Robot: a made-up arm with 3 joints. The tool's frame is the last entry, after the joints.
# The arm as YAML. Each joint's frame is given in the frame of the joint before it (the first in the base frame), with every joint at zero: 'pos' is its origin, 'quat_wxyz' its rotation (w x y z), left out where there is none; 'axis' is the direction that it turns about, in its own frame. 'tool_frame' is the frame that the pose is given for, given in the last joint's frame.
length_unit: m
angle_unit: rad
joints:
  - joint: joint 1
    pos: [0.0, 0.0, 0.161]
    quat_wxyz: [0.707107, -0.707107, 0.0, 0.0]
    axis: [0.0, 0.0, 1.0]
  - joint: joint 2
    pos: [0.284, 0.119, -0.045]
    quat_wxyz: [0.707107, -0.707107, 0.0, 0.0]
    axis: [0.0, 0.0, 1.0]
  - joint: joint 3
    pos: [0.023, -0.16, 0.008]
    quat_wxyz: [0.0, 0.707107, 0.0, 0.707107]
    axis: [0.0, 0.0, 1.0]
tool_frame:
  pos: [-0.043, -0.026, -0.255]
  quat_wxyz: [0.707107, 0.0, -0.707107, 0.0]
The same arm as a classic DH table. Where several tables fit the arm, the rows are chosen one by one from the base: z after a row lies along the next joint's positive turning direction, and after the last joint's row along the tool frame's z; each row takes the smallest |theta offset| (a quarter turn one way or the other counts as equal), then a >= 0, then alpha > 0; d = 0 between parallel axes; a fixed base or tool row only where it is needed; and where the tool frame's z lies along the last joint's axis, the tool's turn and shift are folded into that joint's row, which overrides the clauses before.
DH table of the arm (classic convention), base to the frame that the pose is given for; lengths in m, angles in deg. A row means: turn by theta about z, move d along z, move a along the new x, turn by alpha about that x. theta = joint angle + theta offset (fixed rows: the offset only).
base (fixed): theta offset 0; d 0.161; a 0; alpha -90
joint 1: theta offset 0; d -0.045; a 0.284; alpha -90
joint 2: theta offset -90; d 0.127; a 0.16; alpha -90
joint 3: theta offset 0; d -0.232; a -0.026; alpha -90
tool (fixed): theta offset -90; d 0.043; a 0; alpha 0

